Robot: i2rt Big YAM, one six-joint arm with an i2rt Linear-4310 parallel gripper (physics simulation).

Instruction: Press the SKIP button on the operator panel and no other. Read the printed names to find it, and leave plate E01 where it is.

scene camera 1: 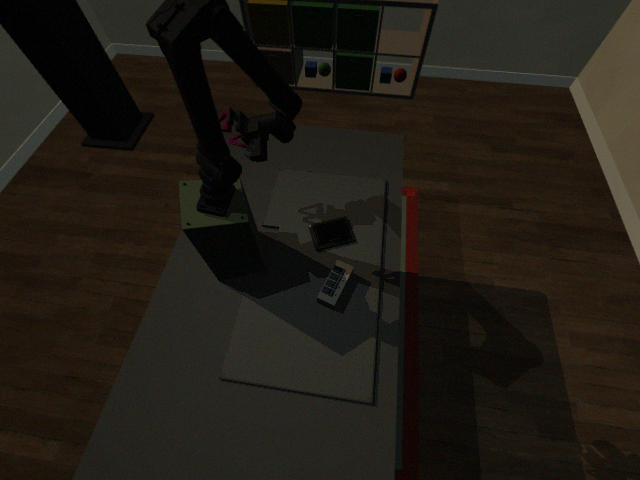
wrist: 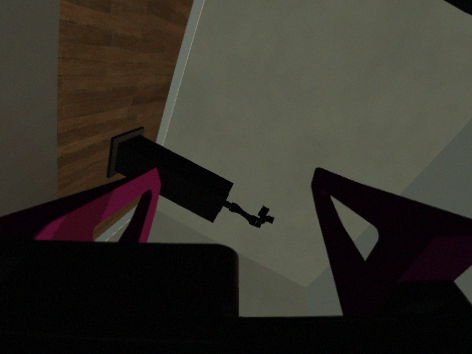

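Where they show: gripper, fingertip midpoint: (wrist: 235, 176); arm's base, link origin: (scene camera 1: 216, 199).
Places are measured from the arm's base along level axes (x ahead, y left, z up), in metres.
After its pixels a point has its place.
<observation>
A small pale block (scene camera 1: 326, 299) {x 0.363, y -0.170, z -0.285 m} with a row of dark rectangular keys, which looks like the operator panel, sits near the middle of the table in the scene view. Its printed names are too small and dark to read, so I cannot tell which button is SKIP. A black rectangular plate (scene camera 1: 332, 234) {x 0.351, y 0.113, z -0.314 m}, apparently E01, lies just beyond it; its label is not readable. My gripper (scene camera 1: 231, 130) {x -0.019, y 0.184, z 0.090 m} (wrist: 235, 176) {x -0.019, y 0.184, z 0.090 m} is open, with pink fingers wide apart and nothing between them. It is raised at the far left, well away from both. Neither panel nor plate shows in the wrist view.
The arm stands on a green pedestal (scene camera 1: 190, 206) {x -0.062, y -0.047, z 0.015 m} left of the panel. Thin pale boards (scene camera 1: 305, 361) {x 0.320, y -0.374, z -0.338 m} lie on the grey table (scene camera 1: 170, 413) {x -0.075, y -0.583, z -0.351 m}. A red strip (scene camera 1: 412, 237) runs along its right side. A black column (scene camera 1: 77, 67) (wrist: 175, 175) and a shelf unit (scene camera 1: 408, 4) stand beyond.
</observation>
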